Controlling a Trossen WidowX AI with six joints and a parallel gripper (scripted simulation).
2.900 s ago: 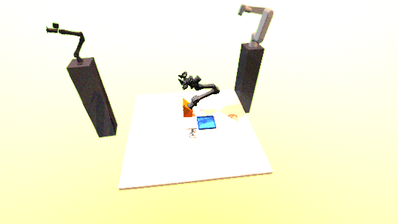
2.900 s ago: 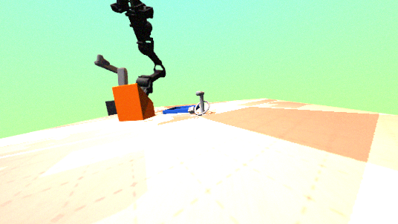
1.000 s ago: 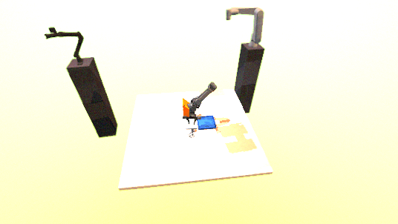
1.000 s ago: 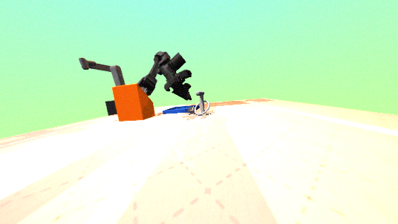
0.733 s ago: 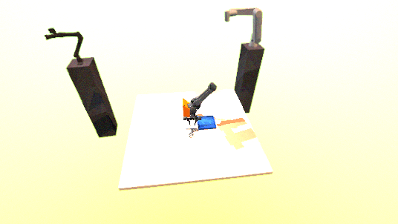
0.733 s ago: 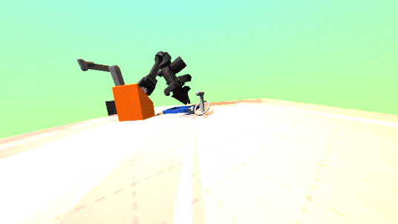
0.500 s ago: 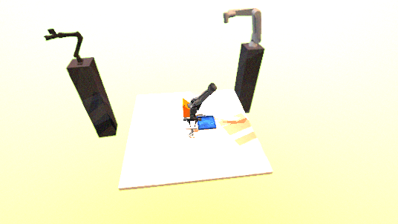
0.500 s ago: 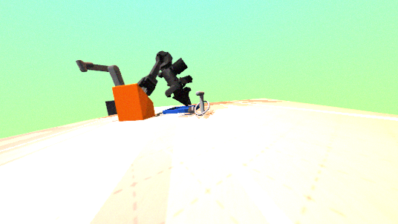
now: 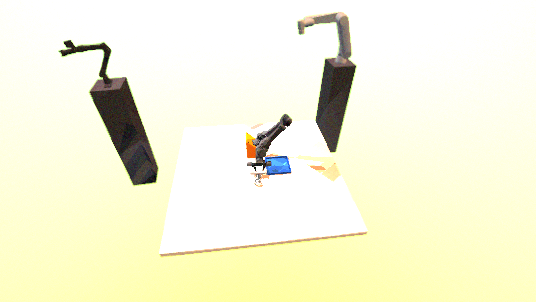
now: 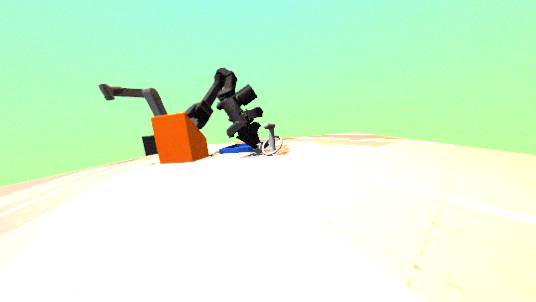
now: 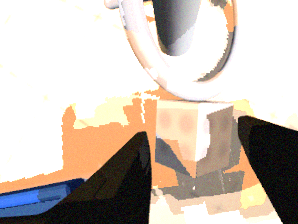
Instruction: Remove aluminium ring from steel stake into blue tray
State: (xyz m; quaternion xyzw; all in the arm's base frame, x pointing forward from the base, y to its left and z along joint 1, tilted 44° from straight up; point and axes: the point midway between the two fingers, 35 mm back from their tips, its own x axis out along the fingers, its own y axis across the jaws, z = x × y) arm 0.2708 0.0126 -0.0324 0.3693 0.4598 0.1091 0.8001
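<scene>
Right now the aluminium ring is 4 cm ahead of my gripper tip, 2 cm to the right of it and 1 cm above it. The rest, counted from my gripper tip: blue tray (9 cm behind, 17 cm to the left, 2 cm below).
</scene>
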